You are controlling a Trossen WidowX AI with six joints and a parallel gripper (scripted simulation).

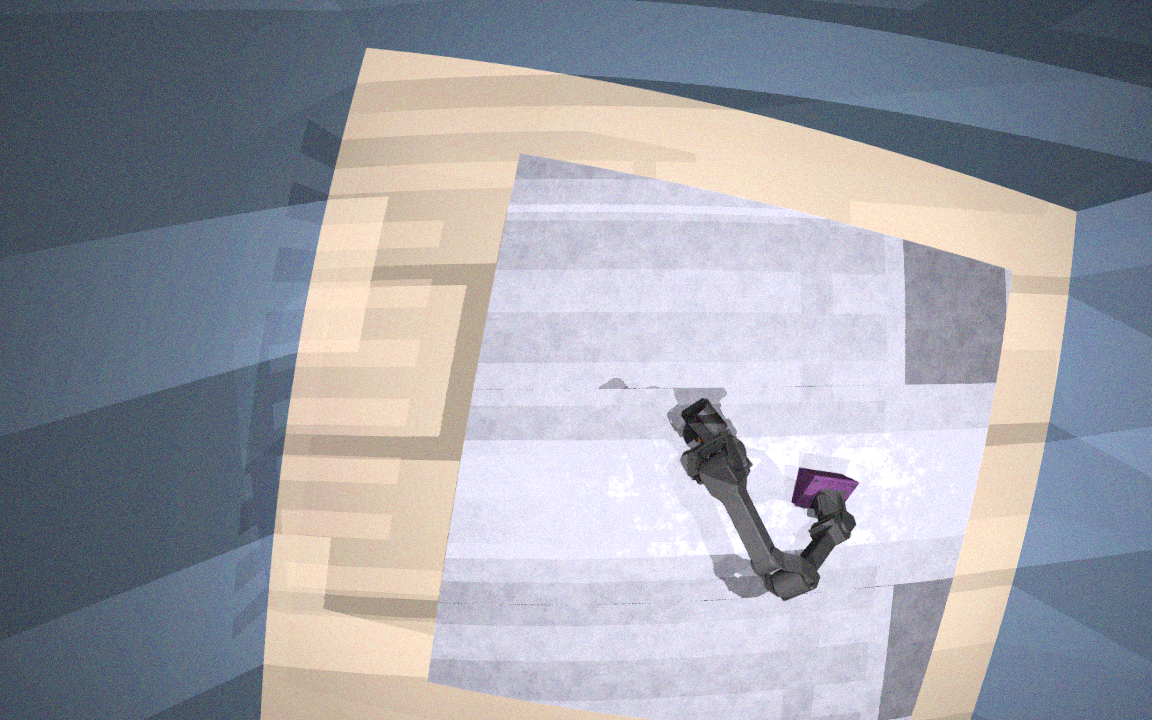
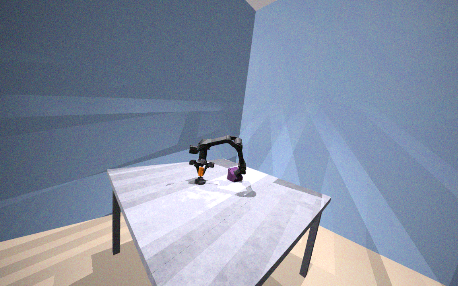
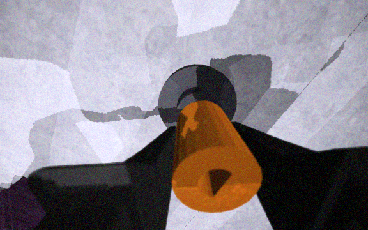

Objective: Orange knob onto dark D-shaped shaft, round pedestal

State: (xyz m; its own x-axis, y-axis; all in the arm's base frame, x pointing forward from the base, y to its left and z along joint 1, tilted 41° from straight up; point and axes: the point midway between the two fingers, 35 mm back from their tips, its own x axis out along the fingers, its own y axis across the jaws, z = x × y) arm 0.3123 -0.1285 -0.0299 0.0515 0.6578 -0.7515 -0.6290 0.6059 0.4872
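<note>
My gripper tip is now 2 cm below the orange knob. Round my gripper tip: short shaft (4 cm below).
</note>
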